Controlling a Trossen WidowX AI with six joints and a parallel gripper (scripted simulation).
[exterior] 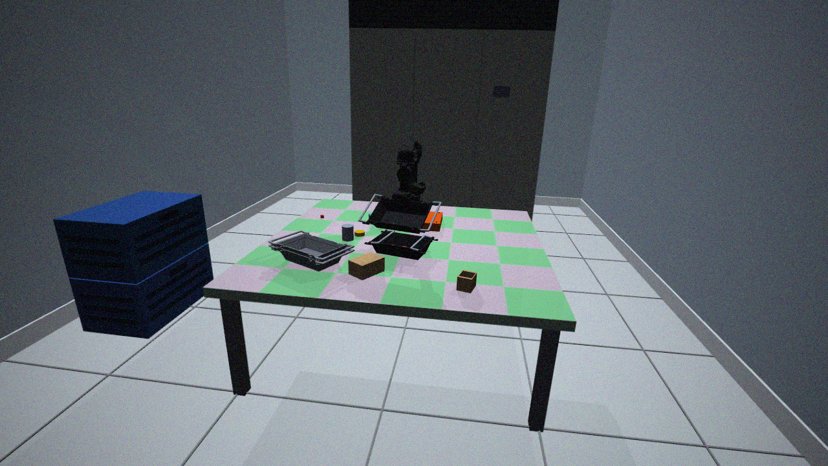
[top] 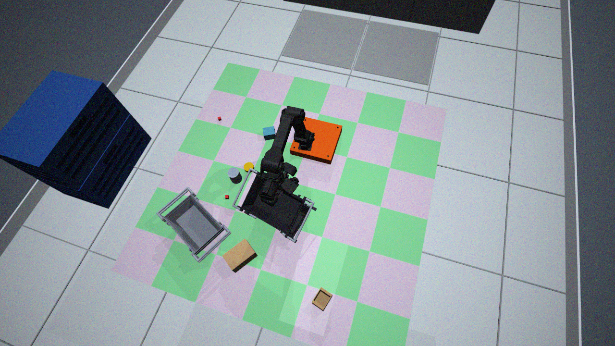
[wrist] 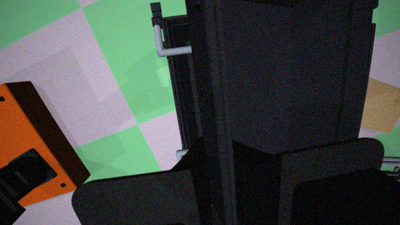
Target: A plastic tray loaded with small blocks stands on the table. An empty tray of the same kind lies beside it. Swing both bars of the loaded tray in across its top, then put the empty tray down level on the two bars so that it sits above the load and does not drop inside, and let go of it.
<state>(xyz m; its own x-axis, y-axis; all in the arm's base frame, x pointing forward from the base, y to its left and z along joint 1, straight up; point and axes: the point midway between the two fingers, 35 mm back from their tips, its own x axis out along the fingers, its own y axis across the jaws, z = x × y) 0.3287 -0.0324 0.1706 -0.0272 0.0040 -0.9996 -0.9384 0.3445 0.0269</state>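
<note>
My gripper tip is now 7 cm short of the black tray and 2 cm to the left of it. From my gripper tip the other things lie so: grey cylinder (28 cm to the right, 15 cm below, 10 cm behind); then red block (29 cm to the right, 17 cm below); then yellow disc (23 cm to the right, 17 cm below, 17 cm behind).
</note>
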